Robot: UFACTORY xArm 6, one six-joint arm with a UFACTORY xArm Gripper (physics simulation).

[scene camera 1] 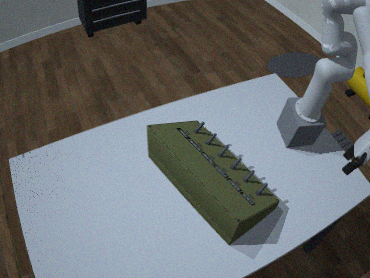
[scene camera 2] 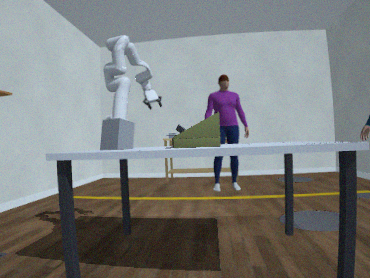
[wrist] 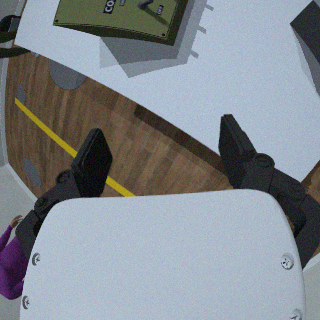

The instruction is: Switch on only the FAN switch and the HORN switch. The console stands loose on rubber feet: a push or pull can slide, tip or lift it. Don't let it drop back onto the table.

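Where they show: gripper, between the fingertips: (scene camera 1: 344, 164) (scene camera 2: 156, 107) (wrist: 161, 136); arm's base, origin of its link: (scene camera 1: 307, 110) (scene camera 2: 118, 121).
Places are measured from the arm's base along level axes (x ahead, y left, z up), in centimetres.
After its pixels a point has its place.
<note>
An olive-green wedge-shaped console (scene camera 1: 200, 175) @(x 57.6, y 0.6, z -1.0 cm) (scene camera 2: 200, 137) @(x 51.4, y -27.8, z -13.3 cm) (wrist: 90, 20) @(x 49.9, y 20.9, z -4.3 cm) stands on the white table (scene camera 1: 100, 200) @(x 88.9, y -18.3, z -18.5 cm) (scene camera 2: 280, 148) @(x 82.3, y -54.6, z -19.6 cm) (wrist: 210, 85) @(x 21.3, y 27.5, z -18.4 cm). Several grey toggle levers run in a row along its sloped top; they lean alike in the first scene view. The labels there are too small to read, so I cannot tell which levers are FAN and HORN. The wrist view shows part of the console, with one lever and cut-off lettering. My gripper (scene camera 1: 348, 161) @(x 21.3, y 32.6, z 13.7 cm) (scene camera 2: 154, 106) @(x 21.3, y 32.6, z 13.7 cm) (wrist: 161, 136) @(x 21.3, y 32.6, z 13.7 cm) is wide open and empty, raised above table height, to the side of the console and apart from it.
The arm's grey base block (scene camera 1: 306, 134) @(x 3.3, y 5.4, z -8.2 cm) (scene camera 2: 117, 134) @(x 2.1, y -10.9, z -9.1 cm) stands on the table, across from the console's lever side. The table edge passes below the gripper in the wrist view. A person in purple (scene camera 2: 227, 107) stands behind the table. A black cabinet (scene camera 1: 112, 15) stands on the floor.
</note>
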